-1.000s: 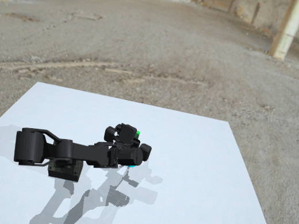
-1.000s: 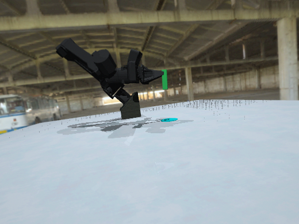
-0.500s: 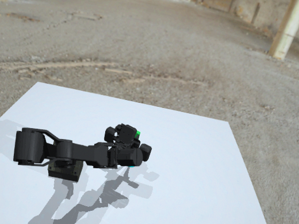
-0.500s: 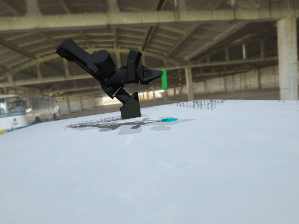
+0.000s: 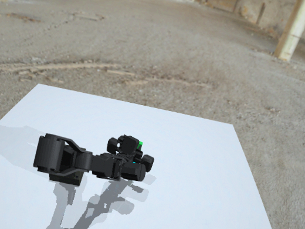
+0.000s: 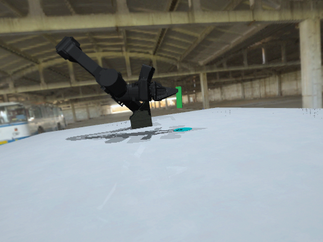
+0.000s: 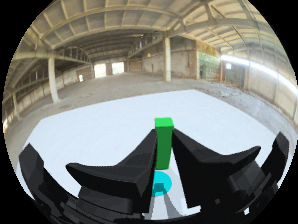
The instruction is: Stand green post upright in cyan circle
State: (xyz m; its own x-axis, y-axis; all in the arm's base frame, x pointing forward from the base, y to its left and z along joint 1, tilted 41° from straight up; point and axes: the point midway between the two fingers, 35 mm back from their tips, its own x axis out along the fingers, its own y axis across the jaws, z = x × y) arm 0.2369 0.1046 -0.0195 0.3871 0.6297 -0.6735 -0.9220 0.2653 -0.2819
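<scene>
The cyan circle is 10 mm behind my gripper tip and 130 mm below it. The rest, counted from my gripper tip: green post: 20 mm below.
</scene>
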